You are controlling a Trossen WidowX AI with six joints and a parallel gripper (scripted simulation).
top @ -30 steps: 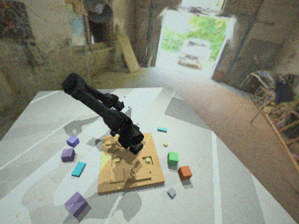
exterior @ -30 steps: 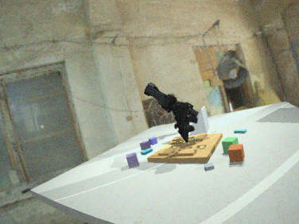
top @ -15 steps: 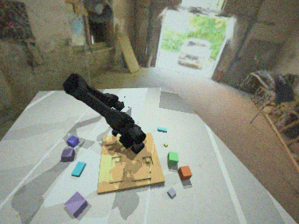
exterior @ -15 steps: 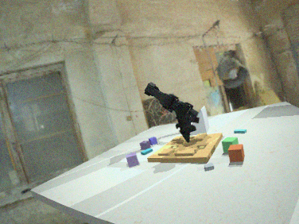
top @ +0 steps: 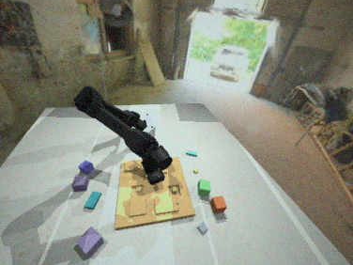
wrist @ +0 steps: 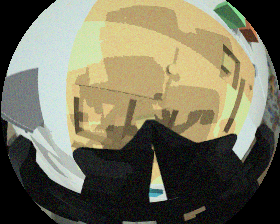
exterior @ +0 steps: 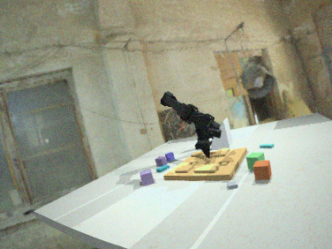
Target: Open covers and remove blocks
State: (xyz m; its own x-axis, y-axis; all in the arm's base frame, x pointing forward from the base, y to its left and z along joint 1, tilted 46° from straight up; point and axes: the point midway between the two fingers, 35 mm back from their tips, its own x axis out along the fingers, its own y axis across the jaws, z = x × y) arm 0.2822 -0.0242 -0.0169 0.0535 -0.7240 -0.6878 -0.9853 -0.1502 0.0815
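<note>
Now: gripper tip 4 cm short of the tan puzzle board and 1 cm to the left of it. Round my gripper tip: teal piece (27 cm to the left, 10 cm behind, 2 cm below); teal block (24 cm to the right, 5 cm ahead, 1 cm below); green block (23 cm to the left, 12 cm ahead).
</note>
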